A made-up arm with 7 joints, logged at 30 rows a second.
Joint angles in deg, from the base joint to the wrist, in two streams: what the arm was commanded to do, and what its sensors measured. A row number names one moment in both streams.
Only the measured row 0 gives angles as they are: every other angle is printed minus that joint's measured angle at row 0.
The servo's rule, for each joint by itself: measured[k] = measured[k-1] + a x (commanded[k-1-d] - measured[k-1]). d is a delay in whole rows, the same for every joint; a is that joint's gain. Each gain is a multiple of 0.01, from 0.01 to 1. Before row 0 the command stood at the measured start. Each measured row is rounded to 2 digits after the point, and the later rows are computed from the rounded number. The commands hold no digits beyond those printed.
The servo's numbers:
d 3
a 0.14 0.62 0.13 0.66 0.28 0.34 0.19
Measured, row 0:
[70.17, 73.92, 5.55, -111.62, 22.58, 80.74, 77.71]
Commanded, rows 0 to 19:
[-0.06, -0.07, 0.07, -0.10, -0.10, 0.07, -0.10]
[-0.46, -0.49, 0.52, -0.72, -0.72, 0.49, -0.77]
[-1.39, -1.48, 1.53, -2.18, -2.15, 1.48, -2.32]
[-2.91, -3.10, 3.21, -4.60, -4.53, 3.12, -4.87]
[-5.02, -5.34, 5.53, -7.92, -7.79, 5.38, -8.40]
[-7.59, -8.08, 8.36, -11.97, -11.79, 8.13, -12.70]
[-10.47, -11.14, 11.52, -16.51, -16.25, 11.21, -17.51]
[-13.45, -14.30, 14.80, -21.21, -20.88, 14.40, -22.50]
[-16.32, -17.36, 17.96, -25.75, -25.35, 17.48, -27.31]
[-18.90, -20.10, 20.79, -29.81, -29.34, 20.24, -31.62]
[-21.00, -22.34, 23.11, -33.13, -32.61, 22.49, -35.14]
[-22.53, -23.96, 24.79, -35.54, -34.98, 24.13, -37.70]
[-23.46, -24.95, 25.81, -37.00, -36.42, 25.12, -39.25]
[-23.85, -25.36, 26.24, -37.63, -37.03, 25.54, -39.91]
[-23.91, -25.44, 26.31, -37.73, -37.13, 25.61, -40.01]
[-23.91, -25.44, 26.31, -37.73, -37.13, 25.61, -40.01]
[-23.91, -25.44, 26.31, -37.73, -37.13, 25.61, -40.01]
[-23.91, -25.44, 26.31, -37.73, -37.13, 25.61, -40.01]
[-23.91, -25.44, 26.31, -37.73, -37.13, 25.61, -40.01]
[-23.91, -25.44, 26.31, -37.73, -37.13, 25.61, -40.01]
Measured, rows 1 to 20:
[0.00, 0.00, 0.00, 0.00, 0.00, 0.00, 0.00]
[0.00, 0.00, 0.00, 0.00, 0.00, 0.00, 0.00]
[0.00, 0.00, 0.00, 0.00, 0.00, 0.00, 0.00]
[-0.01, -0.04, 0.01, -0.07, -0.03, 0.02, -0.02]
[-0.07, -0.32, 0.08, -0.50, -0.22, 0.18, -0.16]
[-0.25, -1.04, 0.27, -1.61, -0.76, 0.62, -0.57]
[-0.62, -2.32, 0.65, -3.58, -1.82, 1.47, -1.39]
[-1.24, -4.19, 1.28, -6.44, -3.49, 2.80, -2.72]
[-2.13, -6.60, 2.20, -10.09, -5.81, 4.61, -4.62]
[-3.30, -9.41, 3.41, -14.33, -8.73, 6.85, -7.07]
[-4.72, -12.44, 4.89, -18.87, -12.13, 9.42, -10.00]
[-6.34, -15.49, 6.59, -23.41, -15.83, 12.16, -13.29]
[-8.10, -18.35, 8.44, -27.63, -19.61, 14.91, -16.77]
[-9.91, -20.82, 10.35, -31.26, -23.25, 17.49, -20.26]
[-11.68, -22.77, 12.23, -34.08, -26.53, 19.75, -23.57]
[-13.33, -24.12, 14.00, -36.01, -29.30, 21.58, -26.55]
[-14.80, -24.89, 15.59, -37.08, -31.46, 22.93, -29.09]
[-16.08, -25.23, 16.98, -37.51, -33.05, 23.84, -31.16]
[-17.18, -25.36, 18.19, -37.66, -34.19, 24.44, -32.84]
[-18.12, -25.41, 19.25, -37.71, -35.01, 24.84, -34.20]

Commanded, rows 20 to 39:
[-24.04, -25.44, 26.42, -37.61, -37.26, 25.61, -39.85]
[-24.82, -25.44, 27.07, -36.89, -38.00, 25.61, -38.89]
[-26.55, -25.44, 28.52, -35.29, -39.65, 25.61, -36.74]
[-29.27, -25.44, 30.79, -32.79, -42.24, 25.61, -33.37]
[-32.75, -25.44, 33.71, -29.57, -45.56, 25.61, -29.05]
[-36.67, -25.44, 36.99, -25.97, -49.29, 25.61, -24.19]
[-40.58, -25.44, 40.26, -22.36, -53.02, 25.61, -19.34]
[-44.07, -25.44, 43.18, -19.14, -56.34, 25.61, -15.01]
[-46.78, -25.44, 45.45, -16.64, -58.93, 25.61, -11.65]
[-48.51, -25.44, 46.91, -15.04, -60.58, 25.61, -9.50]
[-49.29, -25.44, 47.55, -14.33, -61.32, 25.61, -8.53]
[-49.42, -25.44, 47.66, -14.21, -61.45, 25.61, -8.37]
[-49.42, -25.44, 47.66, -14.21, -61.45, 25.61, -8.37]
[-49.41, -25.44, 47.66, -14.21, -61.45, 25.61, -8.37]
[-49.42, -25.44, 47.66, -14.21, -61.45, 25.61, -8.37]
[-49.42, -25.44, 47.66, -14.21, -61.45, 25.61, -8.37]
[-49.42, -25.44, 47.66, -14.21, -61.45, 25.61, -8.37]
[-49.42, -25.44, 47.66, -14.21, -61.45, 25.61, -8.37]
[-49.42, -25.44, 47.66, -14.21, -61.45, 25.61, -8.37]
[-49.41, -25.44, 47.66, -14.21, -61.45, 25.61, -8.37]
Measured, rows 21 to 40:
[-18.93, -25.43, 20.17, -37.72, -35.60, 25.10, -35.30]
[-19.63, -25.44, 20.97, -37.73, -36.03, 25.27, -36.19]
[-20.23, -25.44, 21.66, -37.73, -36.34, 25.39, -36.92]
[-20.76, -25.44, 22.28, -37.65, -36.60, 25.46, -37.48]
[-21.33, -25.44, 22.90, -37.15, -36.99, 25.51, -37.75]
[-22.06, -25.44, 23.63, -35.92, -37.73, 25.54, -37.56]
[-23.07, -25.44, 24.56, -33.85, -38.99, 25.56, -36.76]
[-24.43, -25.44, 25.75, -31.03, -40.83, 25.58, -35.30]
[-26.14, -25.44, 27.21, -27.69, -43.20, 25.59, -33.19]
[-28.16, -25.44, 28.91, -24.17, -45.95, 25.60, -30.56]
[-30.39, -25.44, 30.77, -20.85, -48.86, 25.60, -27.61]
[-32.68, -25.44, 32.68, -18.07, -51.68, 25.60, -24.58]
[-34.90, -25.44, 34.53, -16.07, -54.17, 25.60, -21.71]
[-36.91, -25.44, 36.22, -14.92, -56.17, 25.60, -19.21]
[-38.66, -25.44, 37.71, -14.45, -57.65, 25.60, -17.15]
[-40.17, -25.44, 39.00, -14.29, -58.71, 25.60, -15.48]
[-41.46, -25.44, 40.13, -14.24, -59.48, 25.60, -14.13]
[-42.57, -25.44, 41.11, -14.22, -60.03, 25.60, -13.04]
[-43.53, -25.44, 41.96, -14.21, -60.43, 25.60, -12.15]
[-44.35, -25.44, 42.70, -14.21, -60.72, 25.60, -11.43]

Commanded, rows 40 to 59:
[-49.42, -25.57, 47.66, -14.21, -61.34, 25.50, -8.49]
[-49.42, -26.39, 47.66, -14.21, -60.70, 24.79, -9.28]
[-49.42, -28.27, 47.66, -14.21, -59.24, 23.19, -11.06]
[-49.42, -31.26, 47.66, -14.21, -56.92, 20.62, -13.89]
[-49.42, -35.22, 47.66, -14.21, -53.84, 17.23, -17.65]
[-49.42, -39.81, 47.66, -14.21, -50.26, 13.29, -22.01]
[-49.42, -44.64, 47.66, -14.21, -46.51, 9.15, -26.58]
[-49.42, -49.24, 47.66, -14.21, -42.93, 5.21, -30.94]
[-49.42, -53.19, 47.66, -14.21, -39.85, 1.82, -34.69]
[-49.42, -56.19, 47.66, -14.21, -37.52, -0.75, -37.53]
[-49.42, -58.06, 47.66, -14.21, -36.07, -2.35, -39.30]
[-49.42, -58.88, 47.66, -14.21, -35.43, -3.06, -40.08]
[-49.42, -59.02, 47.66, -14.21, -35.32, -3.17, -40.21]
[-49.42, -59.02, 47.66, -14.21, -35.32, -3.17, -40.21]
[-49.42, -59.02, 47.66, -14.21, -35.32, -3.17, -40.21]
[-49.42, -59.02, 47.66, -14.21, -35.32, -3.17, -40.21]
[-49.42, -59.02, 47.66, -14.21, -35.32, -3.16, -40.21]
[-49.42, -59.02, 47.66, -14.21, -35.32, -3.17, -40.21]
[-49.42, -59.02, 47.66, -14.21, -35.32, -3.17, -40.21]
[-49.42, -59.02, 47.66, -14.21, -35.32, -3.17, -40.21]
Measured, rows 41 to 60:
[-45.06, -25.44, 43.34, -14.21, -60.92, 25.60, -10.85]
[-45.67, -25.44, 43.90, -14.21, -61.07, 25.60, -10.38]
[-46.19, -25.44, 44.39, -14.21, -61.18, 25.60, -10.00]
[-46.64, -25.52, 44.82, -14.21, -61.22, 25.57, -9.71]
[-47.03, -26.06, 45.19, -14.21, -61.07, 25.30, -9.63]
[-47.36, -27.43, 45.51, -14.21, -60.56, 24.58, -9.90]
[-47.65, -29.80, 45.79, -14.21, -59.54, 23.23, -10.66]
[-47.90, -33.16, 46.03, -14.21, -57.94, 21.19, -11.99]
[-48.11, -37.28, 46.24, -14.21, -55.79, 18.50, -13.89]
[-48.29, -41.84, 46.42, -14.21, -53.19, 15.32, -16.30]
[-48.45, -46.43, 46.58, -14.21, -50.32, 11.88, -19.08]
[-48.59, -50.62, 46.72, -14.21, -47.39, 8.46, -22.05]
[-48.71, -54.07, 46.84, -14.21, -44.63, 5.33, -24.99]
[-48.81, -56.54, 46.95, -14.21, -42.23, 2.72, -27.71]
[-48.90, -57.99, 47.04, -14.21, -40.33, 0.75, -30.06]
[-48.97, -58.63, 47.12, -14.21, -38.93, -0.58, -31.99]
[-49.03, -58.87, 47.19, -14.21, -37.92, -1.46, -33.55]
[-49.08, -58.96, 47.25, -14.21, -37.19, -2.04, -34.82]
[-49.13, -59.00, 47.30, -14.21, -36.67, -2.42, -35.84]
[-49.17, -59.01, 47.35, -14.21, -36.29, -2.67, -36.67]

